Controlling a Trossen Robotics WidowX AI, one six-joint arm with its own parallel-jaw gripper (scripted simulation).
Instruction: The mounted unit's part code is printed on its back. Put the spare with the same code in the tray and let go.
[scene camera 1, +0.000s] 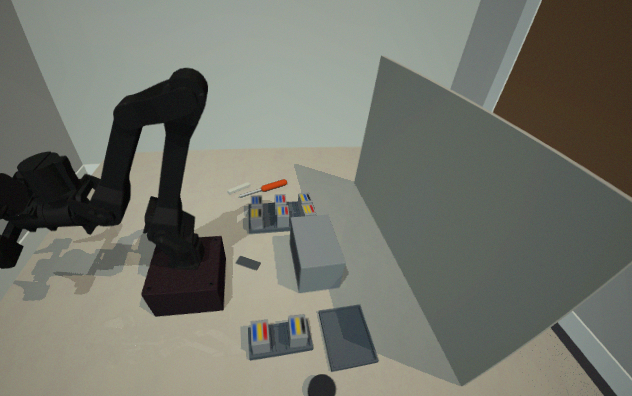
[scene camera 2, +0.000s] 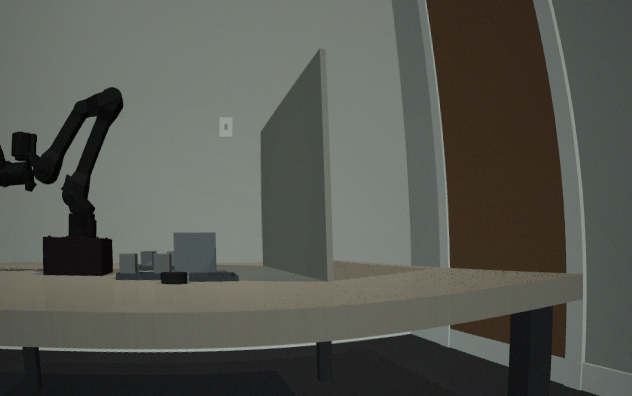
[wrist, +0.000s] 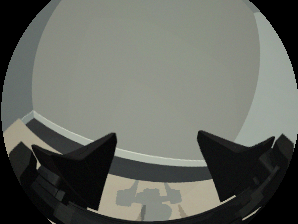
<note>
The gripper (wrist: 158, 137) is open and holds nothing. Also in view: a dark tray (scene camera 1: 348, 340) and a mounted unit (scene camera 1: 319, 264).
The mounted unit shows as well in scene camera 2 (scene camera 2: 193, 252).
</note>
